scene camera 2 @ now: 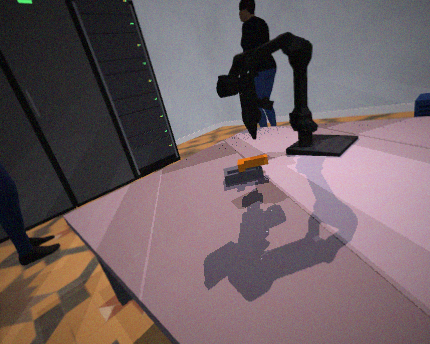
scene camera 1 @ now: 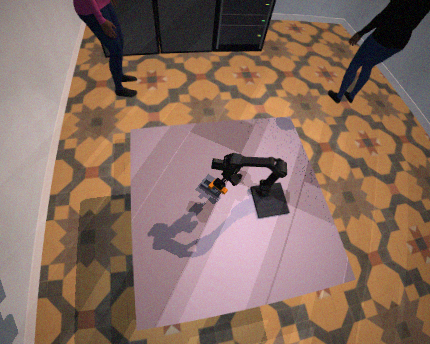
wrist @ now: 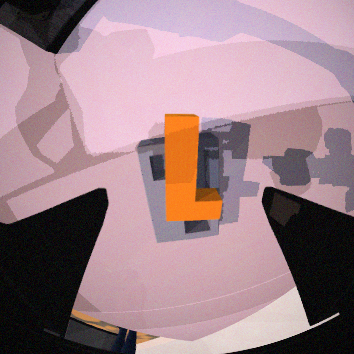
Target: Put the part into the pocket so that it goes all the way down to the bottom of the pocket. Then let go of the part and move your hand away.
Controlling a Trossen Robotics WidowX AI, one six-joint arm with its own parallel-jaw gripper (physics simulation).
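Pixels of known places: gripper, between the fingertips: (scene camera 2: 253,137) (scene camera 1: 224,182) (wrist: 186,195); arm's base, origin of its link: (scene camera 2: 305,144) (scene camera 1: 262,192).
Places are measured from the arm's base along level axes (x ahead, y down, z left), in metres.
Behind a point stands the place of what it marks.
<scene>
The orange L-shaped part (scene camera 1: 218,187) (scene camera 2: 253,161) {x 0.276, y -0.033, z -0.113 m} (wrist: 181,165) {x 0.261, y -0.042, z -0.115 m} rests across the top of the grey block (scene camera 1: 206,188) {x 0.341, y 0.002, z -0.150 m} (scene camera 2: 242,179) {x 0.334, y 0.014, z -0.140 m} (wrist: 157,200) {x 0.265, y -0.012, z -0.176 m}. It stands above the block's top face and is not down in the pocket. In the wrist view its long arm reaches past the block's far edge. Dark parts of the pocket show to the left and right of the long arm and below the short foot. My gripper (scene camera 2: 254,137) {x 0.251, y -0.119, z -0.106 m} (wrist: 186,195) {x 0.251, y -0.119, z -0.106 m} is wide open and empty, above the part, with one finger out to each side of it.
The block stands on the pink table top (scene camera 1: 240,280) {x 0.351, y 0.024, z 0.440 m} (scene camera 2: 175,300) {x 0.818, y 0.024, z -0.027 m}. The arm's dark base plate (scene camera 1: 270,204) {x -0.015, y 0.005, z 0.090 m} (scene camera 2: 322,145) {x 0.013, y 0.005, z 0.070 m} is to the right of the block in both scene views. Dark cabinets (scene camera 1: 185,30) (scene camera 2: 40,100) and people stand beyond the table.
</scene>
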